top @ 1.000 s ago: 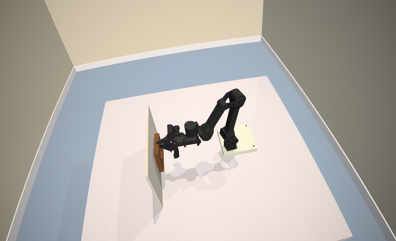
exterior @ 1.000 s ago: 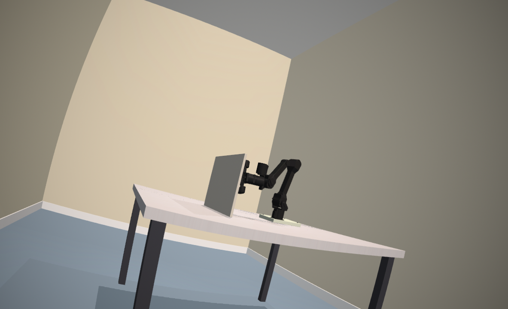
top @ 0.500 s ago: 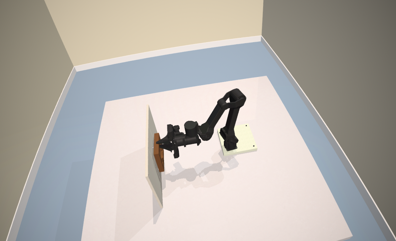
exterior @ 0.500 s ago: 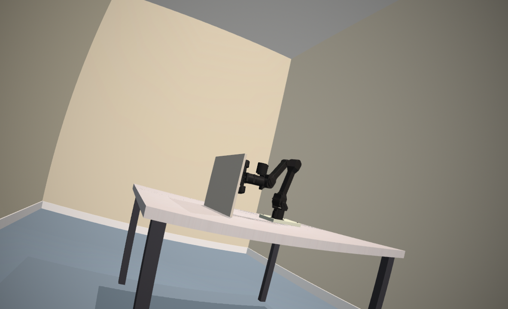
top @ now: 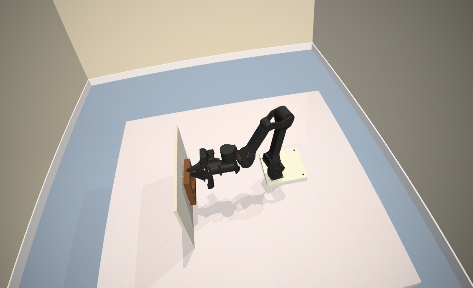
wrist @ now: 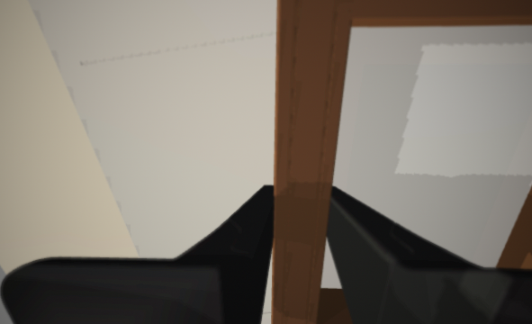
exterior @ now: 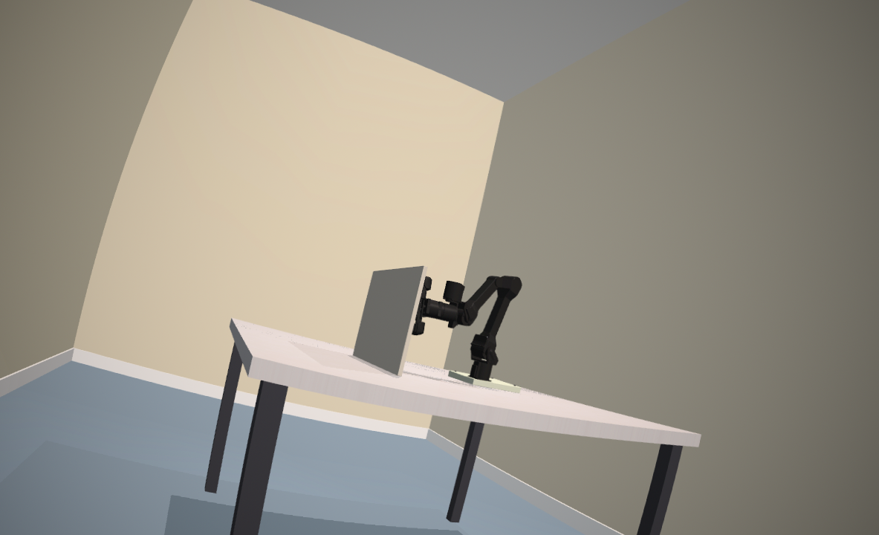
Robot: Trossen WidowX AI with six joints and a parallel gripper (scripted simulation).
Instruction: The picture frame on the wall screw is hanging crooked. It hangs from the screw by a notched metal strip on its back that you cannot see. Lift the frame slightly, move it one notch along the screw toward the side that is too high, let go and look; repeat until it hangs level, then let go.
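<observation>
My gripper tip is now 5 cm above the picture frame, 1 cm to the right of it and 1 cm short of it. Also, from my gripper tip: grey panel (6 cm below, 2 cm ahead, 1 cm to the left).
</observation>
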